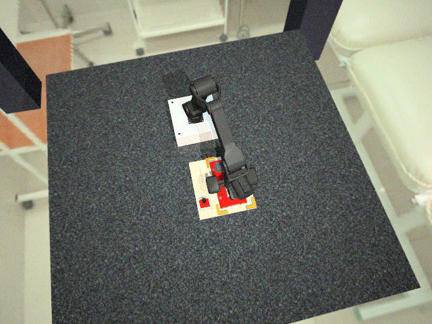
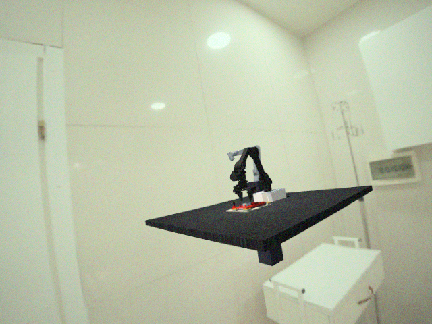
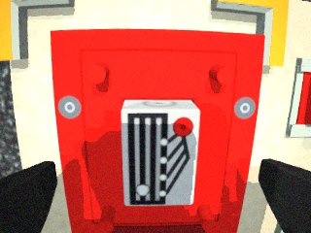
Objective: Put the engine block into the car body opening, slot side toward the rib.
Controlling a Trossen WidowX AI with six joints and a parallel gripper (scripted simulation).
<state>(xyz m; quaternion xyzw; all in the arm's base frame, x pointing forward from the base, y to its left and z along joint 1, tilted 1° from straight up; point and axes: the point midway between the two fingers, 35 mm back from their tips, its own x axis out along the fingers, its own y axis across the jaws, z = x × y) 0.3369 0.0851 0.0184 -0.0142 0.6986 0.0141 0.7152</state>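
The engine block is 30 mm below my gripper tip.
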